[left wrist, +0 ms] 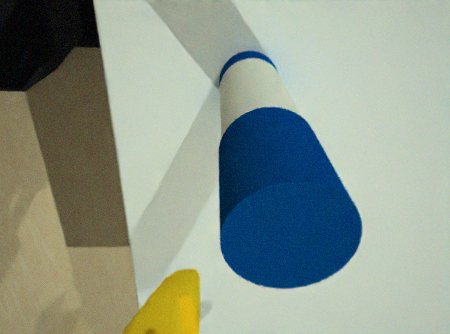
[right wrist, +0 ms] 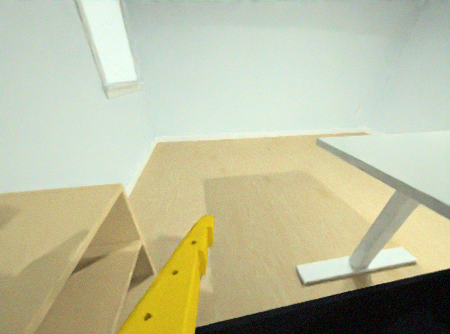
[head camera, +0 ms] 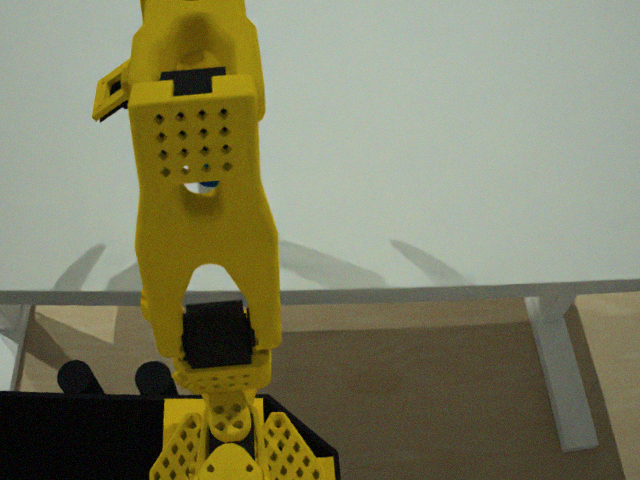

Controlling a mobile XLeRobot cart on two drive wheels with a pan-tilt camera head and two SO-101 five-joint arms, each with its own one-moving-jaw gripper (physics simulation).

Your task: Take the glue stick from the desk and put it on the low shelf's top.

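Places are measured from the left arm's base along level axes (x ahead, y left, z up), in millimetres.
Pixels of known places: left hand, its tool point: (left wrist: 198,294); right hand, its tool point: (right wrist: 213,226); left arm's base, origin of its link: (head camera: 237,456).
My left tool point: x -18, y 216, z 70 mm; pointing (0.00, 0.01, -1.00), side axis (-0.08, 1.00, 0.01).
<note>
For each thing: its top centre in the pictures, then the offset to it from my left tool point. "*": a spot on its surface instead. Level surfaces: height alone.
- glue stick, centre of its top: (left wrist: 290,240) 13 mm down, 2 mm back, 19 mm left
- white desk, height of its surface: 125 mm down
- low wooden shelf, height of its surface: 235 mm down
- desk leg, a spot on its surface: (right wrist: 382,230) * 521 mm down, 531 mm back, 296 mm left
- wood floor, height of its surface: 846 mm down
The glue stick (left wrist: 290,235) stands upright on the white desk (head camera: 439,155) (left wrist: 400,100) (right wrist: 425,165), its blue cap toward the left wrist camera, its white body and blue base beyond. In the head view a bit of the blue glue stick (head camera: 209,183) shows through a slot in the left arm, which hides the rest. My left gripper (left wrist: 182,300) is open and empty; its one visible jaw is at the lower left of the cap, apart from it. My right gripper (right wrist: 192,260) is open and empty, away from the desk. The low wooden shelf (right wrist: 55,210) is at the left of the right wrist view.
The desk's grey front edge (head camera: 413,294) runs between the desk top and the cart's black body (head camera: 77,439). A desk leg (head camera: 563,382) (right wrist: 382,230) stands under the desk. The wood floor (right wrist: 250,210) lies between shelf and desk. A window (right wrist: 112,45) is in the wall.
</note>
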